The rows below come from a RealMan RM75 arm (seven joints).
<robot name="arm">
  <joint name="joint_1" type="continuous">
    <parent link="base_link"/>
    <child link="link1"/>
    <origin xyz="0 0 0.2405"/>
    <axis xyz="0 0 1"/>
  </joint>
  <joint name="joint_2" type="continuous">
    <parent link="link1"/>
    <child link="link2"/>
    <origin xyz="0 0 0" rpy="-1.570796 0 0"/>
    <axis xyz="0 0 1"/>
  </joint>
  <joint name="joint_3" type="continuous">
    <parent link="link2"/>
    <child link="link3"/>
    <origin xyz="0 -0.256 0" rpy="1.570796 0 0"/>
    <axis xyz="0 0 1"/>
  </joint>
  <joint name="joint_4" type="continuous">
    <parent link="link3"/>
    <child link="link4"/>
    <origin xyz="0 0 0" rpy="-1.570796 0 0"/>
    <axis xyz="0 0 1"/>
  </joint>
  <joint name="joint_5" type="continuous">
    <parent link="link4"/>
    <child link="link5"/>
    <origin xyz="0 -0.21 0" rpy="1.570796 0 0"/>
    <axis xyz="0 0 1"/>
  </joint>
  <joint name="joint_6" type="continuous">
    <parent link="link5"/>
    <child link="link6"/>
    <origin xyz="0 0 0" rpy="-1.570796 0 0"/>
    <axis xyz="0 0 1"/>
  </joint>
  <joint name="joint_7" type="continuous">
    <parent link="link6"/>
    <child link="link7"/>
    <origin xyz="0 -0.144 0" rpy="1.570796 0 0"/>
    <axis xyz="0 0 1"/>
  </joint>
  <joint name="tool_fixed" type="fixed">
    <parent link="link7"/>
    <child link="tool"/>
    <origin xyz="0 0 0"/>
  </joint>
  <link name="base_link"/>
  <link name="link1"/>
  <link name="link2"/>
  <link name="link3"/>
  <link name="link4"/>
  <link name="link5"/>
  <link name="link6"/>
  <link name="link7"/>
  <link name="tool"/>
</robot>
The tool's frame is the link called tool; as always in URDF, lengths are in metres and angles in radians. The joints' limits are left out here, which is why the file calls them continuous.
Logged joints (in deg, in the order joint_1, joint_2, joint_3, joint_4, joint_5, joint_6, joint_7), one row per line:
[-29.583, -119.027, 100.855, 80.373, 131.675, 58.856, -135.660]
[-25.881, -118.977, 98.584, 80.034, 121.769, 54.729, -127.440]
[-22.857, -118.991, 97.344, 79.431, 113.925, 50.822, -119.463]
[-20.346, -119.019, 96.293, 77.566, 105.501, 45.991, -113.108]
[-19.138, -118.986, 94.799, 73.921, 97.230, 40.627, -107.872]
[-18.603, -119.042, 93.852, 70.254, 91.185, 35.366, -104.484]
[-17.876, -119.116, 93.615, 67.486, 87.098, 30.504, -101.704]
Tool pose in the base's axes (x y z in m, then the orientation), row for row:
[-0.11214, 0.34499, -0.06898, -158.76, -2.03, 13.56]
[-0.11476, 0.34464, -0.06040, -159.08, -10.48, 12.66]
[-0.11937, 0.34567, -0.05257, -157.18, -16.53, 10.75]
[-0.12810, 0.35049, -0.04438, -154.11, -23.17, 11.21]
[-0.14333, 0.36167, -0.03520, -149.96, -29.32, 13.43]
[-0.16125, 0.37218, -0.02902, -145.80, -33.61, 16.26]
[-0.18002, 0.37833, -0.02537, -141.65, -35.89, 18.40]
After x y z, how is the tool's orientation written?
As angles about the fixed x, y, z axes (roll, pitch, yaw), in degrees.
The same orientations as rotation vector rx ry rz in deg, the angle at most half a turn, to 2 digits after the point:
[-157.50, -19.26, 0.72]
[-156.47, -20.04, -11.17]
[-153.59, -19.01, -19.45]
[-148.50, -21.67, -27.22]
[-141.56, -26.82, -32.83]
[-134.74, -32.20, -35.24]
[-128.93, -36.06, -35.14]

